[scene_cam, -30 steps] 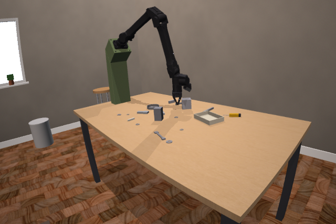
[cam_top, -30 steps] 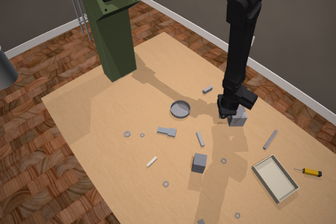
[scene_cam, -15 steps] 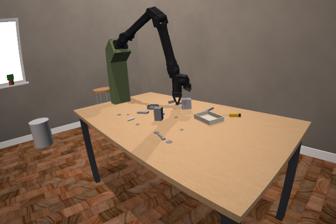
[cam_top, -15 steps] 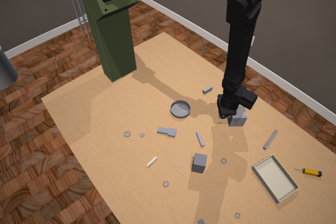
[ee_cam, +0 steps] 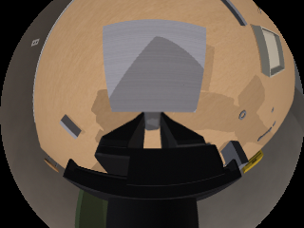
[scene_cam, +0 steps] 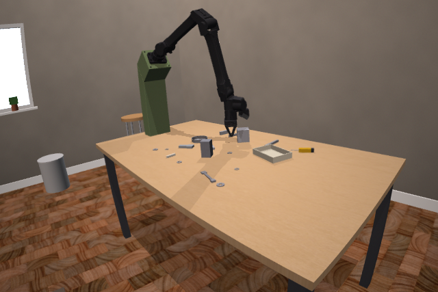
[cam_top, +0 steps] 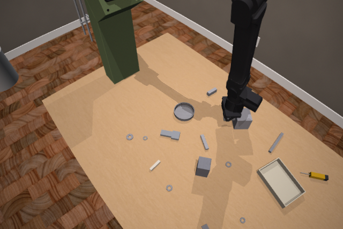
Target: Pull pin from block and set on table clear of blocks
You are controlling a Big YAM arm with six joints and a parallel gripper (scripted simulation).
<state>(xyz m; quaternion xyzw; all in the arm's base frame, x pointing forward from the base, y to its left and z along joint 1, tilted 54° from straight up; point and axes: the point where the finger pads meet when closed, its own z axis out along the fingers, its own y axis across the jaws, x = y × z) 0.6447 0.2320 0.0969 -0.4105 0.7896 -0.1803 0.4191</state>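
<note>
The light grey block is 50 mm to the left of my hand and 30 mm ahead of it. From my hand the other things lie so: round dish (150 mm behind, 130 mm to the right, 30 mm below); long bar (210 mm ahead, 120 mm to the left, 30 mm below); flat bar (140 mm to the right, 30 mm below, 20 mm ahead).
</note>
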